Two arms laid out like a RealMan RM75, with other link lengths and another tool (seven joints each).
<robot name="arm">
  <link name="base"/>
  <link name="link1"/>
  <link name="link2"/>
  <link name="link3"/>
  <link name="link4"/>
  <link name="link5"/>
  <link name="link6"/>
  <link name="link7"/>
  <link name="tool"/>
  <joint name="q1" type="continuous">
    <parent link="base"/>
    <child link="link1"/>
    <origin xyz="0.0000 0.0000 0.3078" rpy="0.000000 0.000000 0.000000"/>
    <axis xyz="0 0 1"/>
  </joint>
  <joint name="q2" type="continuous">
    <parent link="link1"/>
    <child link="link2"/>
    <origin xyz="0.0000 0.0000 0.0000" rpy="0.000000 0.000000 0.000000"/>
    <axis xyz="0 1 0"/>
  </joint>
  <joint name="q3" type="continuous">
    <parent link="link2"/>
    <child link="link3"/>
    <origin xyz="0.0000 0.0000 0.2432" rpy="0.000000 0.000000 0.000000"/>
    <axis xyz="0 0 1"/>
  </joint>
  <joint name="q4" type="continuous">
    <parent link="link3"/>
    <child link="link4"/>
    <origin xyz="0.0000 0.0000 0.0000" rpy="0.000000 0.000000 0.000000"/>
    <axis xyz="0 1 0"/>
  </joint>
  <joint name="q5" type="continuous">
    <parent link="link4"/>
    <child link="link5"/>
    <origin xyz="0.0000 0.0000 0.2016" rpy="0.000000 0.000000 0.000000"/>
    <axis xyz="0 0 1"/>
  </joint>
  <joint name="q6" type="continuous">
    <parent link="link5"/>
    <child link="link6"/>
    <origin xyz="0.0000 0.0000 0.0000" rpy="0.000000 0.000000 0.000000"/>
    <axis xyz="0 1 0"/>
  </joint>
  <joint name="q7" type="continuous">
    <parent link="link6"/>
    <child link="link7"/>
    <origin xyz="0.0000 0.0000 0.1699" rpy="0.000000 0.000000 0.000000"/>
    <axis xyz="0 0 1"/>
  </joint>
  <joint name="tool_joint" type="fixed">
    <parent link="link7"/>
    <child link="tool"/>
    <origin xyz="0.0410 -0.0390 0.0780" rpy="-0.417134 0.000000 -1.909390"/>
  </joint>
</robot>
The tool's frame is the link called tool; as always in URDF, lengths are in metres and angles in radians. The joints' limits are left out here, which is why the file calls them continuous.
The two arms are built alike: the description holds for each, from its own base.
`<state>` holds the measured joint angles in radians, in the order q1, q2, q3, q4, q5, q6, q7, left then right.
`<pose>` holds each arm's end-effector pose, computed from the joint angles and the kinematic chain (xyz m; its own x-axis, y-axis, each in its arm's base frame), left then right.
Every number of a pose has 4 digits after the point.
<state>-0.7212 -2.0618 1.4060 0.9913 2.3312 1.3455 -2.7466 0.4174 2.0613 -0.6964 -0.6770 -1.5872 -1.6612 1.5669</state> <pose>-0.2021 0.4256 -0.0639 -0.9400 0.2204 0.2604 0.3202 0.8336 0.4501 0.2165 0.3769 0.0273 0.4272 0.8607 0.2771 0.8442 -0.2699 -0.4632</pose>
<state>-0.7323 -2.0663 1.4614 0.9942 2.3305 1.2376 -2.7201 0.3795 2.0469 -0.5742 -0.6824 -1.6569 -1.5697 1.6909</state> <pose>-0.1869 0.4437 -0.0670 -0.9128 0.2917 0.2859 0.4011 0.7726 0.4921 0.2698 0.3840 0.0483 0.6258 0.7235 0.2913 0.7480 -0.4509 -0.4870</pose>
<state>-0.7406 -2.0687 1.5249 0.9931 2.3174 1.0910 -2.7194 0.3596 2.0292 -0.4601 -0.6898 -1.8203 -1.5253 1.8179</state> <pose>-0.1682 0.4657 -0.0672 -0.8920 0.3343 0.3043 0.4515 0.6921 0.5631 0.3198 0.3700 0.0530 0.7541 0.5999 0.2675 0.6487 -0.6165 -0.4461</pose>
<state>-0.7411 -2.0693 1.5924 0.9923 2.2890 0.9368 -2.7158 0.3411 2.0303 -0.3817 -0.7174 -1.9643 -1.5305 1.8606</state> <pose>-0.1480 0.4840 -0.0660 -0.8753 0.3703 0.3110 0.4812 0.6041 0.6352 0.3507 0.3494 0.0512 0.7949 0.5414 0.2739 0.6065 -0.6967 -0.3830</pose>
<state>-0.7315 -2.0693 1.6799 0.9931 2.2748 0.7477 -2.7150 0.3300 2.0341 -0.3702 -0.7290 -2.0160 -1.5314 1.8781</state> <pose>-0.1285 0.5009 -0.0614 -0.8494 0.4074 0.3355 0.5129 0.4877 0.7064 0.3614 0.3384 0.0466 0.8085 0.5225 0.2706 0.5883 -0.7295 -0.3490</pose>
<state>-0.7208 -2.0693 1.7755 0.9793 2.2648 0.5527 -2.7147 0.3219 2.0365 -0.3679 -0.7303 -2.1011 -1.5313 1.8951</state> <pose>-0.1128 0.5118 -0.0574 -0.8215 0.4382 0.3649 0.5348 0.3700 0.7596 0.3753 0.3208 0.0350 0.8206 0.5091 0.2598 0.5684 -0.7748 -0.2770</pose>
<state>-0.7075 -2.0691 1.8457 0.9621 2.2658 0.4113 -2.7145 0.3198 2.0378 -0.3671 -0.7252 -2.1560 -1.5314 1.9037</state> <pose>-0.1067 0.5159 -0.0539 -0.7996 0.4542 0.3929 0.5484 0.2855 0.7860 0.3828 0.3093 0.0269 0.8275 0.5029 0.2497 0.5551 -0.7997 -0.2288</pose>
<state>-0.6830 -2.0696 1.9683 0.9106 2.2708 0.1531 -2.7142 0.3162 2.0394 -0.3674 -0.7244 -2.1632 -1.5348 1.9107</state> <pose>-0.1017 0.5181 -0.0459 -0.7606 0.4711 0.4468 0.5626 0.1347 0.8157 0.3835 0.3057 0.0247 0.8330 0.4982 0.2408 0.5470 -0.8067 -0.2235</pose>
